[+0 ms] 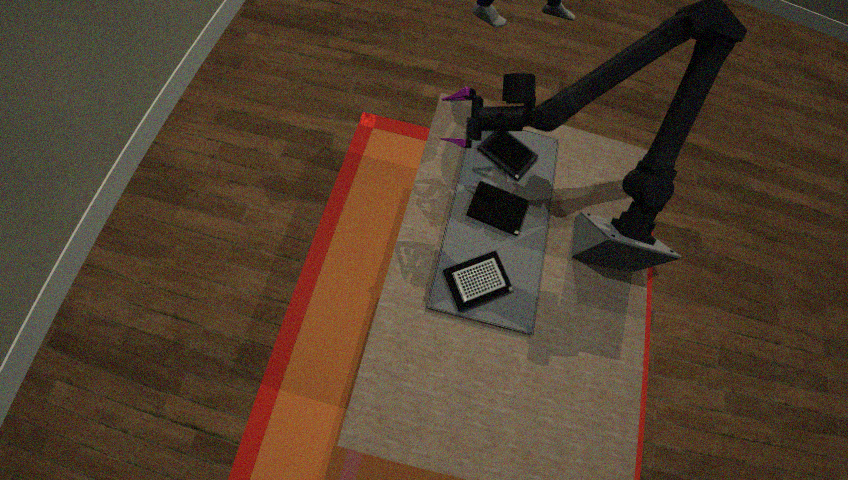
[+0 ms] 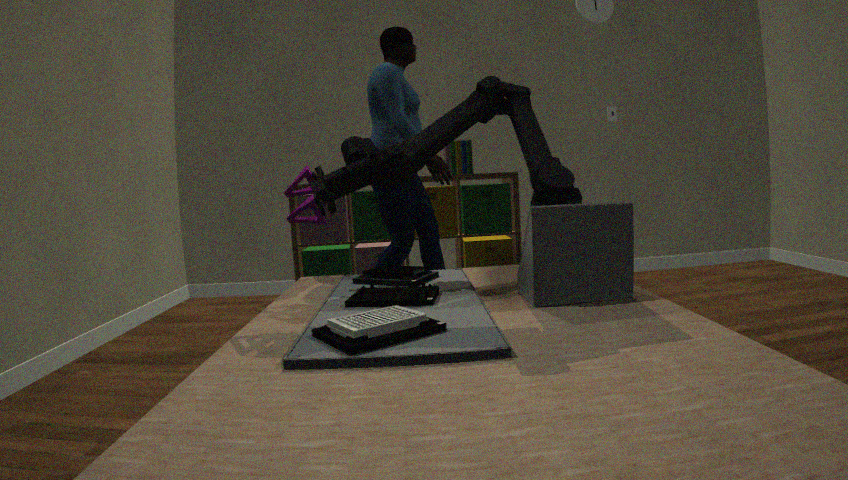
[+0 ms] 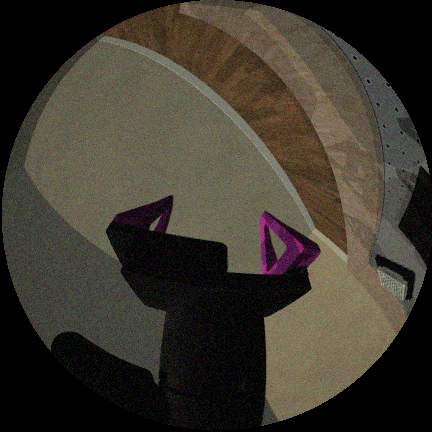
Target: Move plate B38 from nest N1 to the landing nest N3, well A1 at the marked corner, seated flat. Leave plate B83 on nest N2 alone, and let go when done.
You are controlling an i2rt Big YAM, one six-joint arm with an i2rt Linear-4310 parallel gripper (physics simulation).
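Observation:
A white well plate [image 1: 479, 278] [image 2: 377, 321] [image 3: 393, 285] sits in a black nest [image 1: 464, 304] [image 2: 380, 343] at the near end of the grey board [image 1: 487, 240] [image 2: 470, 344] [image 3: 395, 100]. A middle black nest [image 1: 498, 208] [image 2: 392, 296] and a far black nest [image 1: 508, 153] [image 2: 395, 274] stand behind it. They are too dark to tell whether a black plate lies in either. Plate and nest labels and well A1 cannot be read. My gripper [image 1: 442, 118] [image 2: 287, 206] [image 3: 218, 207] is open and empty, high above the board's far left end, its fingers pointing sideways, away from the arm's base.
The arm's grey pedestal [image 1: 612, 246] [image 2: 583, 255] stands right of the board on the table [image 1: 493, 392] [image 2: 416, 416]. An orange strip with a red border [image 1: 339, 220] runs along the table's left side. A person [image 2: 392, 107] stands behind the arm, before a shelf unit [image 2: 516, 208].

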